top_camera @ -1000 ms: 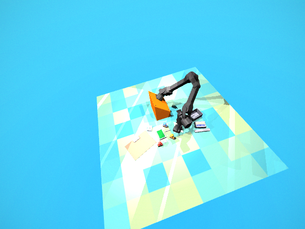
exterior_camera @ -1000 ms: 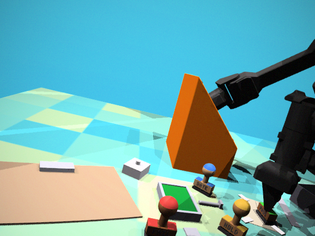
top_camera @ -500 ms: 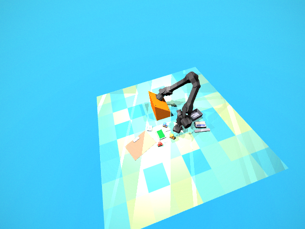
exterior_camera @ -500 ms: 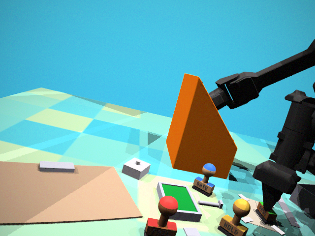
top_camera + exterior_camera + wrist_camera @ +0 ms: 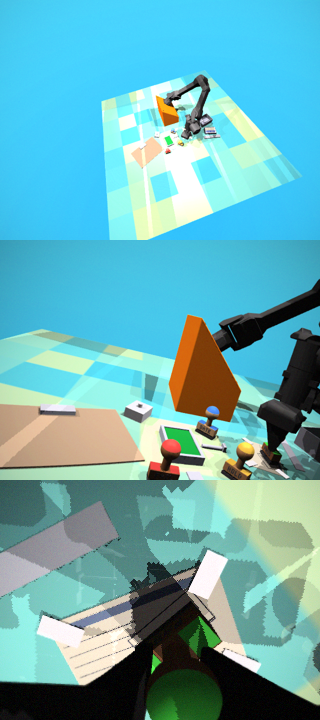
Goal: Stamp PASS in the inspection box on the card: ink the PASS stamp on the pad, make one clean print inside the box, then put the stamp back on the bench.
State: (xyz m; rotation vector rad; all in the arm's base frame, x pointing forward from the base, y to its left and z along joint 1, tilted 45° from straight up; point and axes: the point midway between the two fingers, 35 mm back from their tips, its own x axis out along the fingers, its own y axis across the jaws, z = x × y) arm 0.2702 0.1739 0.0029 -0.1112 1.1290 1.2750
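Right now the card is 20 mm behind my gripper tip and 30 mm below it. Round my gripper tip: bolt: 100 mm to the right, 20 mm below; yellow hold stamp: 70 mm ahead, 80 mm to the right, 10 mm below; green-knobbed stamp: right at my gripper tip.
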